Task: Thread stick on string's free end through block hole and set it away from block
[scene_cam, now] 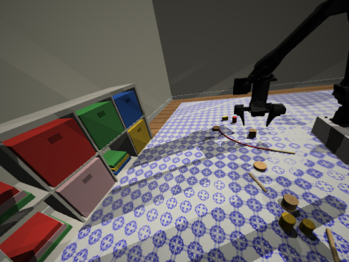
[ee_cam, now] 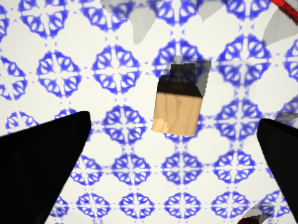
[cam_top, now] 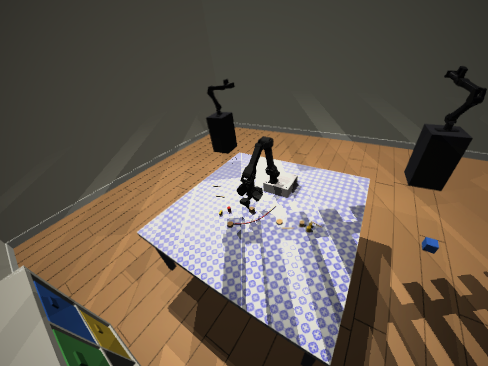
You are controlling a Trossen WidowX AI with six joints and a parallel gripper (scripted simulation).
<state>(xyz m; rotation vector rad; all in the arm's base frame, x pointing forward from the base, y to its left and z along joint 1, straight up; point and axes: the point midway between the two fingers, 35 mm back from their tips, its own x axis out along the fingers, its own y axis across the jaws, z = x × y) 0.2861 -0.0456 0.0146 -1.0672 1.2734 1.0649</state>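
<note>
The wooden block lies 10 mm to the right of my gripper tip and 40 mm below it. Round my gripper tip: red cylinder (60 mm ahead, 160 mm to the right, 40 mm below); round wooden button (170 mm ahead, 90 mm to the right, 50 mm below); yellow cube (110 mm ahead, 210 mm to the right, 50 mm below).
</note>
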